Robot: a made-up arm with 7 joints. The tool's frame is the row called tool.
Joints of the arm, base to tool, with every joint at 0 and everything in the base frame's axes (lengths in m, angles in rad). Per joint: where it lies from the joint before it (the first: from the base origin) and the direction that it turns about. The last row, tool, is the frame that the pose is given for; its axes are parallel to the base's.
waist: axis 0 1 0 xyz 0 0 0.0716
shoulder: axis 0 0 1 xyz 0.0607 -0.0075 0.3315
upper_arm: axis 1 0 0 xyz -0.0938 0.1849 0.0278
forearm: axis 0 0 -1 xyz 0.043 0.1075 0.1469
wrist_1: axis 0 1 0 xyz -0.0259 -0.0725 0.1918
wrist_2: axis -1 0 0 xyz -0.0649 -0.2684 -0.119
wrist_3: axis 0 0 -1 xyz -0.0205 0.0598 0.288
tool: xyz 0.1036 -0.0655 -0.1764
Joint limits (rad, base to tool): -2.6..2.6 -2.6..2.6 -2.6..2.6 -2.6..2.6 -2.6..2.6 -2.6..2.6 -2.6..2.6
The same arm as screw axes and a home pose.
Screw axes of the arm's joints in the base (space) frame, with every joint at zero. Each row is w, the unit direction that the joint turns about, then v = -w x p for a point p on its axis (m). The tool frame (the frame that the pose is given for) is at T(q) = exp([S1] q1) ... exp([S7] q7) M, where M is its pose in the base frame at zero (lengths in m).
S1 = (0, 1, 0, -0.0716, 0, 0)
S2 = (0, 0, 1, -0.0075, -0.0607, 0)
S3 = (1, 0, 0, 0, 0.4309, -0.1774)
S4 = (0, 0, -1, -0.2849, 0.0099, 0)
S5 = (0, 1, 0, -0.7696, 0, -0.016)
S6 = (-1, 0, 0, 0, -0.6506, -0.056)
S7 = (0, 0, -1, -0.0038, -0.1014, 0)
M: xyz 0.0022 -0.0617 0.7622 (m) quaternion w x y z 1 0 0 0
Joint limits (deg, base to tool): -148.97..148.97 -148.97..148.97 -148.97..148.97 -148.97..148.97 -148.97..148.97 -148.97..148.97 -148.97..148.97

